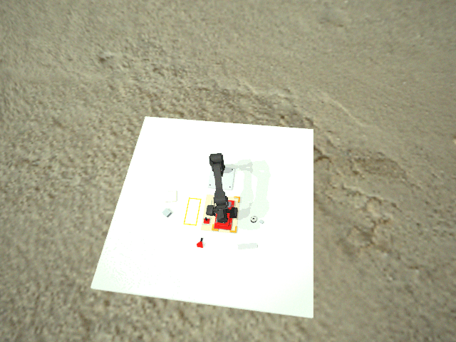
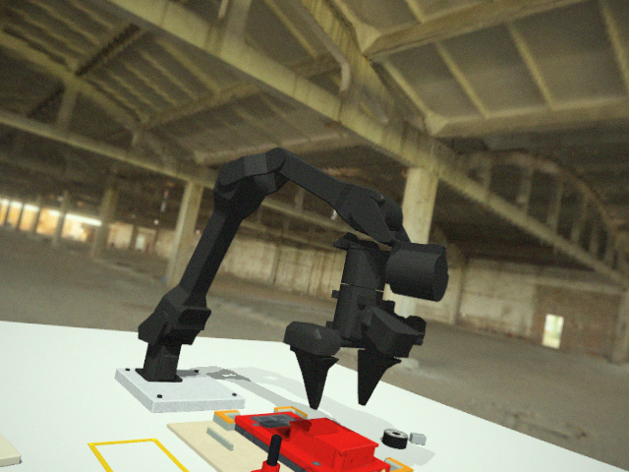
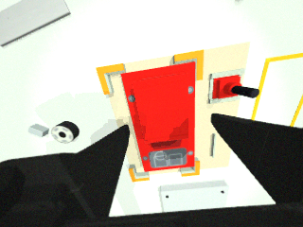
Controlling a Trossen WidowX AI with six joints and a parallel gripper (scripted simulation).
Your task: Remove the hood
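Right now the red hood is 40 mm below my gripper tip. Round my gripper tip: grey cube: 370 mm to the right, 70 mm below; black wheel: 190 mm to the left, 80 mm below, 40 mm behind; grey strip: 170 mm to the left, 140 mm ahead, 80 mm below.
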